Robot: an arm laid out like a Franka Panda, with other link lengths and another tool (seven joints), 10 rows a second.
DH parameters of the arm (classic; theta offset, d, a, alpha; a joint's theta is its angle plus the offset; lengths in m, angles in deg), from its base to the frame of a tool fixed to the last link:
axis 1: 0 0.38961 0 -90
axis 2: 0 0 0 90
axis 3: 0 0.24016 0.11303 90
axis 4: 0 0 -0.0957 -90
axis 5: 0 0.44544 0 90
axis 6: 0 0 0.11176 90
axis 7: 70.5 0.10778 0.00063 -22
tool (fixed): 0 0.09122 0 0
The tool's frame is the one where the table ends.
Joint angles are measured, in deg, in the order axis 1, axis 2, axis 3, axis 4, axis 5, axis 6, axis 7. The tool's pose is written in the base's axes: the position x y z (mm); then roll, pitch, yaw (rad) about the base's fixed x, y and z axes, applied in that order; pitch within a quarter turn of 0, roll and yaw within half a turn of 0. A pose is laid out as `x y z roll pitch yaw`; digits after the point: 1 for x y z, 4 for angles.
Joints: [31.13, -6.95, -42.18, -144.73, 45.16, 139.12, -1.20]
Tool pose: 539.7 -47.7 179.4 2.7569 0.5841 -2.0162
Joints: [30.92, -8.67, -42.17, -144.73, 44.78, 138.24, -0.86]
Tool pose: 542.8 -44.0 192.1 2.7605 0.6104 -2.0095
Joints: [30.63, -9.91, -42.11, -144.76, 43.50, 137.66, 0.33]
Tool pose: 544.1 -42.8 201.0 2.7573 0.6174 -2.0103
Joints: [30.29, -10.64, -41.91, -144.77, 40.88, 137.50, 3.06]
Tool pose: 544.4 -43.7 206.1 2.7448 0.5990 -2.0243
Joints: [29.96, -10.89, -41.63, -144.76, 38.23, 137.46, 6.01]
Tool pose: 544.0 -44.9 207.8 2.7289 0.5718 -2.0432
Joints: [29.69, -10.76, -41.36, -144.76, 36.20, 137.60, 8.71]
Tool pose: 543.3 -46.3 206.8 2.7132 0.5448 -2.0673
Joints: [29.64, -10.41, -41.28, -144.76, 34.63, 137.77, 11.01]
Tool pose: 542.3 -47.4 204.1 2.6985 0.5197 -2.0904
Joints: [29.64, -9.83, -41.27, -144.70, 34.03, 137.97, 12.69]
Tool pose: 541.6 -48.7 200.4 2.6846 0.5024 -2.1167
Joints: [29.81, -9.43, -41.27, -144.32, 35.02, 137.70, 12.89]
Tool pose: 543.5 -47.0 200.7 2.6750 0.5094 -2.1326
